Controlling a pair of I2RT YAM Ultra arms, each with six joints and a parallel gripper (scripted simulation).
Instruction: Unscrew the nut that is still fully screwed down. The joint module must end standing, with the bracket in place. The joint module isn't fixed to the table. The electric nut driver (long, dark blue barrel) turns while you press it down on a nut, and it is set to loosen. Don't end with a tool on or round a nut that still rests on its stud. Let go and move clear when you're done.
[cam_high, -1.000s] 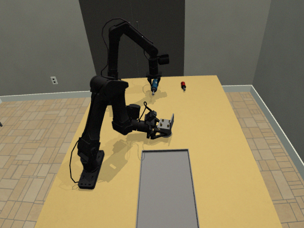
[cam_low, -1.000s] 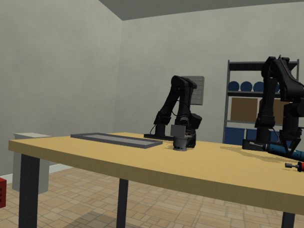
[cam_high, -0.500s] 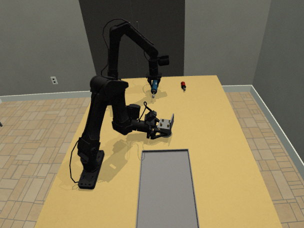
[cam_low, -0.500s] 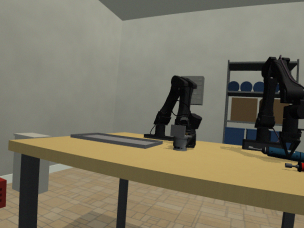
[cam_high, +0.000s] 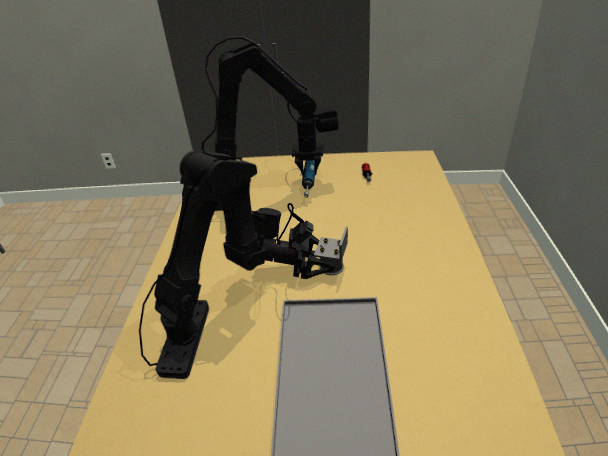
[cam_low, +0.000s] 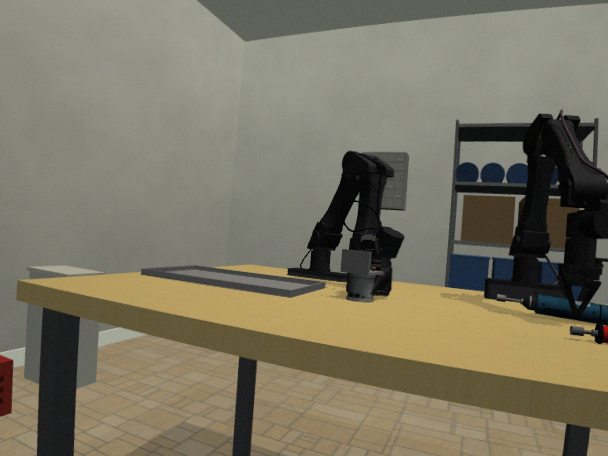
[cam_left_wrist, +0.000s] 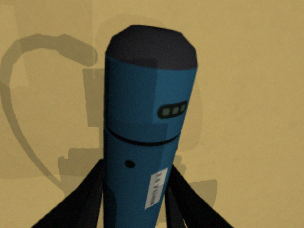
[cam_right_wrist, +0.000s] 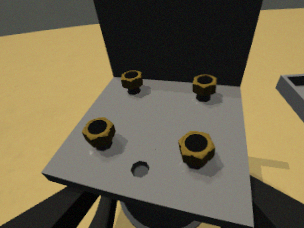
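My right hand is 10 mm below the joint module. Also, from my right hand: bracket 50 mm above; grey tray 330 mm to the right, 20 mm below, 10 mm behind; socket 310 mm to the left, 70 mm behind, 10 mm above.
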